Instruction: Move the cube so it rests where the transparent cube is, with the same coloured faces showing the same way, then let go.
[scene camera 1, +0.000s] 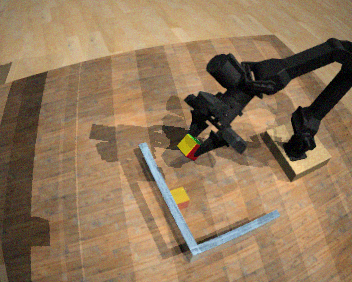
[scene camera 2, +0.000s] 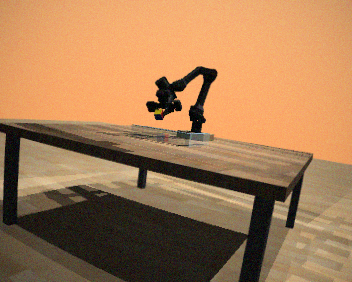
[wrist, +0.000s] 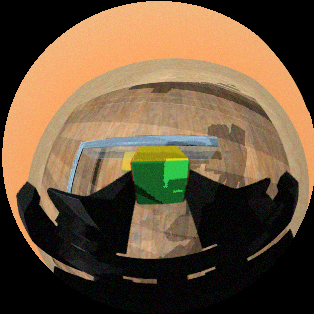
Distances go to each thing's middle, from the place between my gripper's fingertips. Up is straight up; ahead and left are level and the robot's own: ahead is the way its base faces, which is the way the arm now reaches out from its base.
Labels:
The grey L-shaped rail (scene camera 2: 155, 134) is 90 mm below my hand, 60 mm to the left of it and 40 mm behind it.

